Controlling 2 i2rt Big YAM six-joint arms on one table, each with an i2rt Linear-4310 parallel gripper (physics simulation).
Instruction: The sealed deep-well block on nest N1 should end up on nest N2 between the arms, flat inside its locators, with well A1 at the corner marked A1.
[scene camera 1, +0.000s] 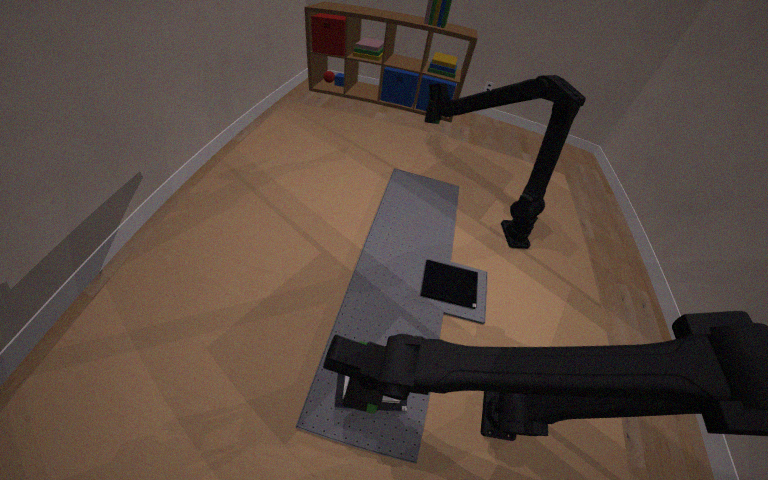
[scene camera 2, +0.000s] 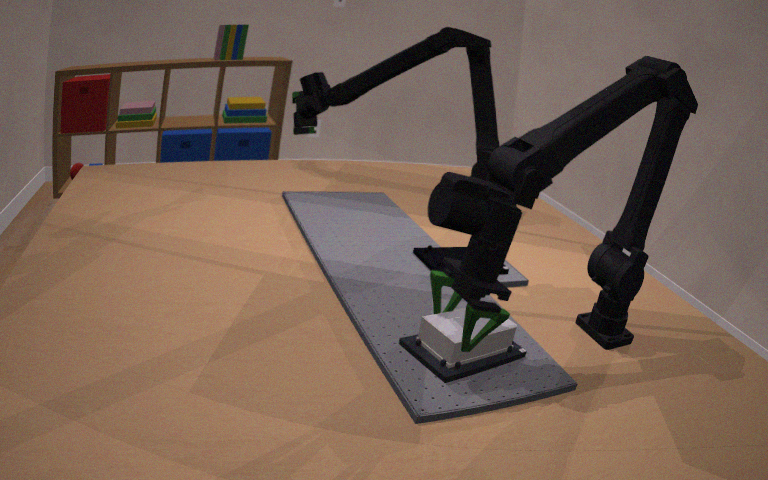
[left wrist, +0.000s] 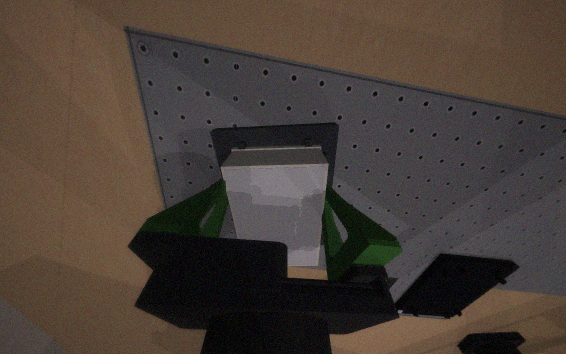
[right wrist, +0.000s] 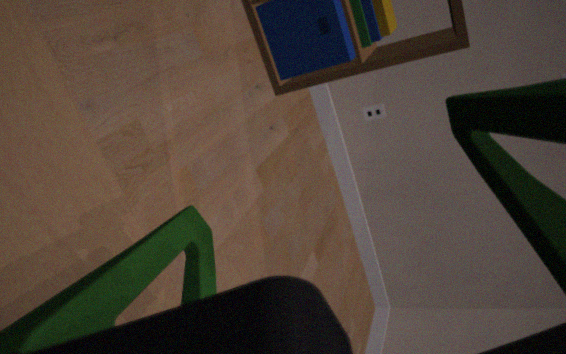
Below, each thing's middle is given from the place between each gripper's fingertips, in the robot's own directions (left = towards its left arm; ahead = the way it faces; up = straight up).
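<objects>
The black nest plate (scene camera 1: 442, 282) is 340 mm to the right of my left hand, and it is also 150 mm behind that hand and 20 mm below it. As for the white block (scene camera 2: 441, 334), I find it 10 mm to the right of my left hand and 30 mm behind it.
From my right hand, the white block is 113 cm to the left, 15 cm behind and 11 cm below. Then there is the black nest plate: my right hand is 79 cm to the right of it, 27 cm past it and 13 cm above it.
</objects>
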